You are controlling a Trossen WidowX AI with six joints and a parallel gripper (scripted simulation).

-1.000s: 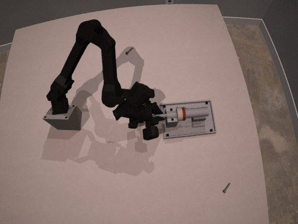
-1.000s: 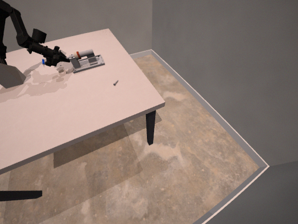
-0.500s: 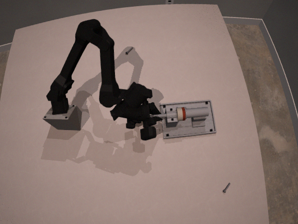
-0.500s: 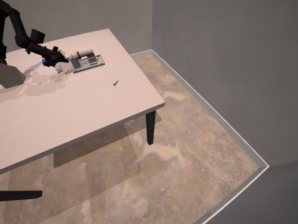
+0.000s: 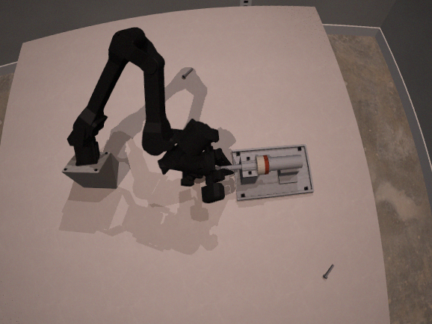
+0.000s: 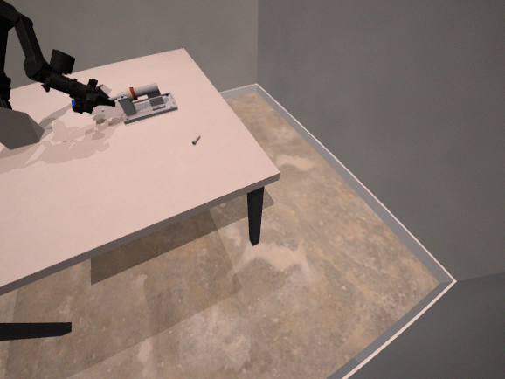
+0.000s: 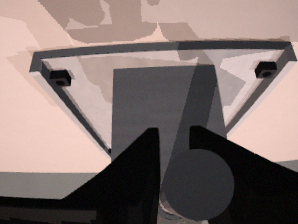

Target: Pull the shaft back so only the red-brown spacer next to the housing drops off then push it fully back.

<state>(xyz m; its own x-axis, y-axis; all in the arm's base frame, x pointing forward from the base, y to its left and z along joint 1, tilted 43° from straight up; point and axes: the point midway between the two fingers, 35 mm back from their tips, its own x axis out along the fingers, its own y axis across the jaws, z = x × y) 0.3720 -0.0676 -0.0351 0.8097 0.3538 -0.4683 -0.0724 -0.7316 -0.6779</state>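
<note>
The grey shaft lies 6 cm ahead of my hand. Also, from my hand: red-brown spacer 11 cm ahead, 1 cm to the right; then blue screwdriver 18 cm behind, 22 cm to the left, 7 cm below; then cream spacer 9 cm ahead, 1 cm to the right.
</note>
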